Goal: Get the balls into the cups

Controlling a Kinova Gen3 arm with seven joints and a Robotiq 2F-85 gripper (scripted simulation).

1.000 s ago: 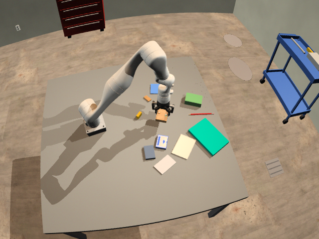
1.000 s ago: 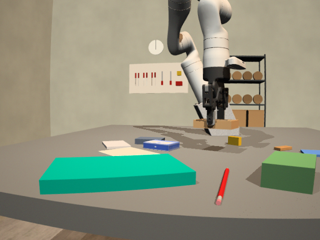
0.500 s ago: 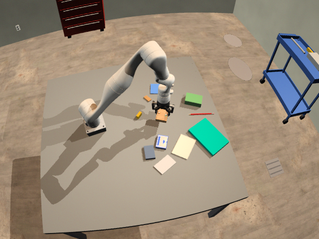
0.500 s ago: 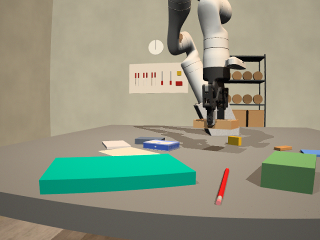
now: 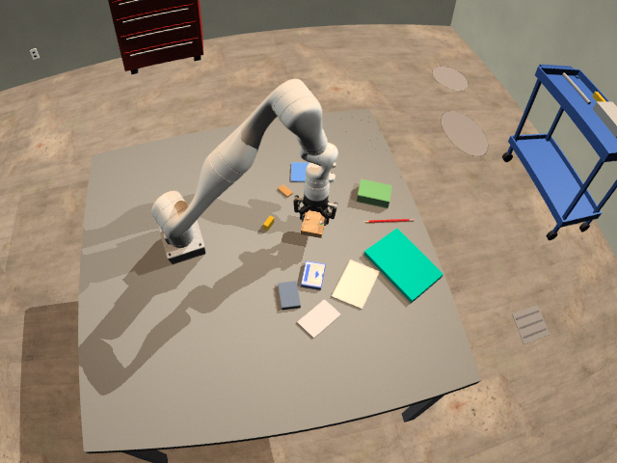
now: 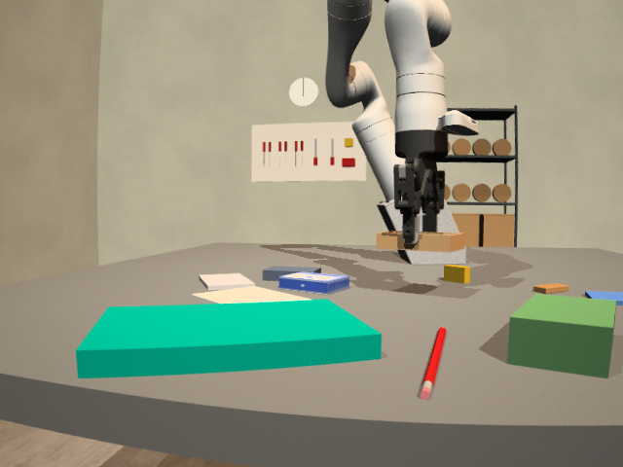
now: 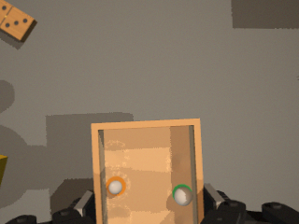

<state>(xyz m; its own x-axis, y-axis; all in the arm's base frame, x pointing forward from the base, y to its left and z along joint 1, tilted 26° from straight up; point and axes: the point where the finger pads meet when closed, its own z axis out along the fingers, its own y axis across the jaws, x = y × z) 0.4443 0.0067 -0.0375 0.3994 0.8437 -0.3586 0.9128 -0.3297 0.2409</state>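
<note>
Right now the covered wooden puzzle is 2 cm below my hand. Round my hand: yellow block (14 cm behind, 7 cm to the left, 8 cm below); then grey box (13 cm behind, 22 cm to the right, 8 cm below); then cream sheet (9 cm ahead, 22 cm to the right, 9 cm below).
</note>
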